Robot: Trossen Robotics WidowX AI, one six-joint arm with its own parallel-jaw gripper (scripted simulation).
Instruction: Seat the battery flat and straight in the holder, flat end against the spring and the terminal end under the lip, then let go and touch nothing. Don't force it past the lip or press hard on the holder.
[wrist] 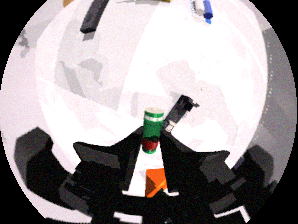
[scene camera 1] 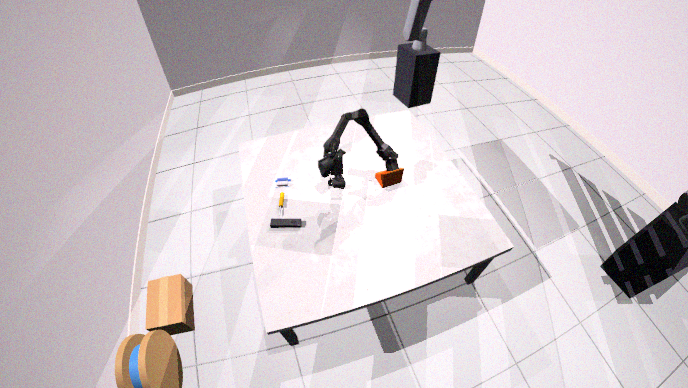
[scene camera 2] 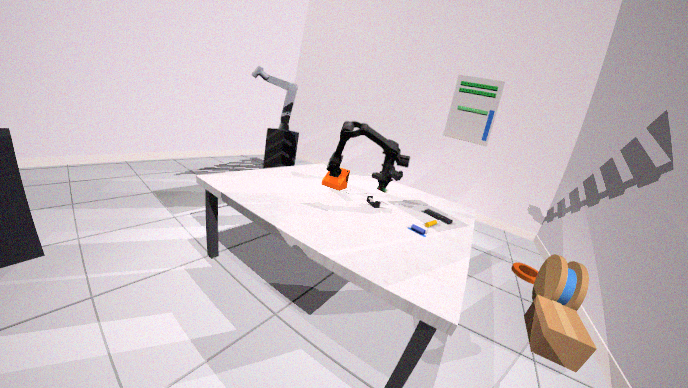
Labels:
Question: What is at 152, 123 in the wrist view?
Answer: A battery.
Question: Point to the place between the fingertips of my gripper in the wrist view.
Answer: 151, 129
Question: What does my gripper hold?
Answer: A battery.

